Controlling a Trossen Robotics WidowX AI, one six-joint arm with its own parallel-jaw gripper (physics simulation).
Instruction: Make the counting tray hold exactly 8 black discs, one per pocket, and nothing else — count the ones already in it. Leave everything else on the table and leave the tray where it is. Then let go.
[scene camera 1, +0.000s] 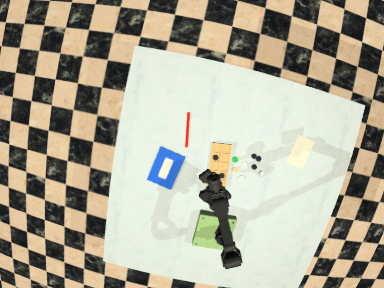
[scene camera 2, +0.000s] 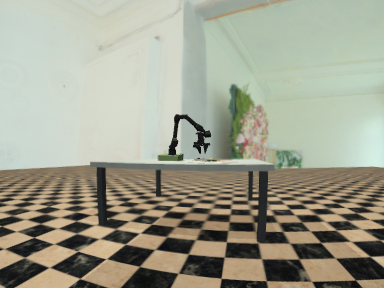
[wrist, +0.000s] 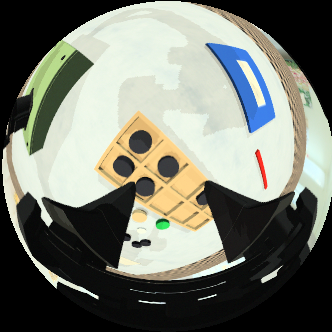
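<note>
The tan counting tray (scene camera 1: 226, 150) (wrist: 192, 176) lies on the table. In the wrist view its near end holds black discs in two adjacent pairs of pockets: one disc (wrist: 140, 142), a second (wrist: 123, 166), a third (wrist: 168, 166) and a fourth (wrist: 145, 186). Another black disc (scene camera 1: 215, 157) (wrist: 201, 198) sits towards the far end, partly behind a fingertip in the wrist view. Other pockets between and beside these are empty. Three loose black discs (scene camera 1: 254, 156) (scene camera 1: 258, 158) (scene camera 1: 254, 167) lie right of the tray. My gripper (scene camera 2: 202, 152) (wrist: 170, 185) is open and empty above the tray.
A green disc (scene camera 1: 235, 159) (wrist: 162, 224), a tan disc (scene camera 1: 235, 169) (wrist: 140, 216) and white pieces (scene camera 1: 241, 178) lie beside the tray. A blue block (scene camera 1: 155, 175) (wrist: 265, 111), red bar (scene camera 1: 187, 130) (wrist: 261, 170), cream card (scene camera 1: 300, 151) and green base (scene camera 1: 204, 235) (wrist: 47, 100) stand around.
</note>
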